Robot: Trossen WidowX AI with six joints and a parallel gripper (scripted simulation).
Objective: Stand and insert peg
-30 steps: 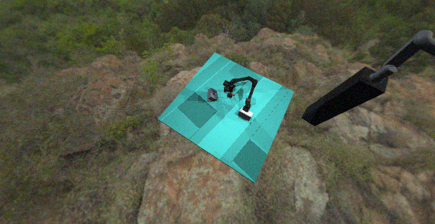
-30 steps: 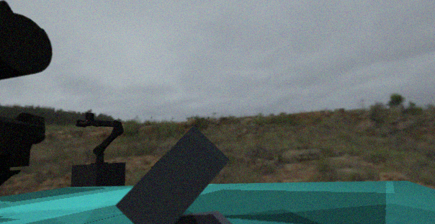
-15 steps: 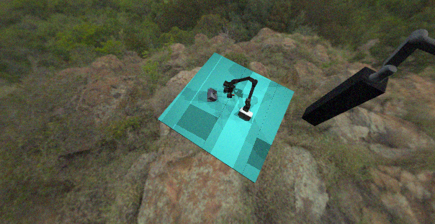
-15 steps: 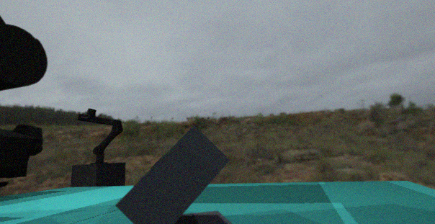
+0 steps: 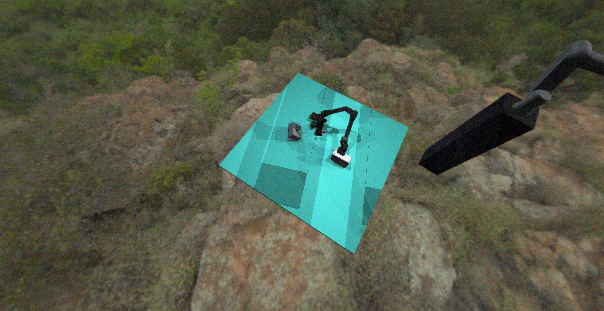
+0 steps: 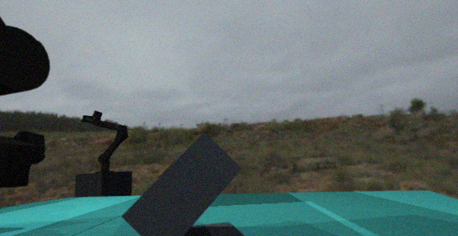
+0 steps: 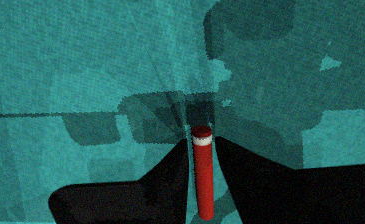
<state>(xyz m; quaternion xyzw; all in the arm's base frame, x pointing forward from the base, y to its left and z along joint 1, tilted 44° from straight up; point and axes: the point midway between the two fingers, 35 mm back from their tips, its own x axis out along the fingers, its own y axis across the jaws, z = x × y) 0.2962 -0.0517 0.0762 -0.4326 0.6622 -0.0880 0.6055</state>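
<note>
Now: the red peg 1 cm behind my gripper tip and 1 cm to the right of it. Also, from my gripper tip: dark sloped panel 15 cm ahead, 17 cm to the left, 6 cm above.
</note>
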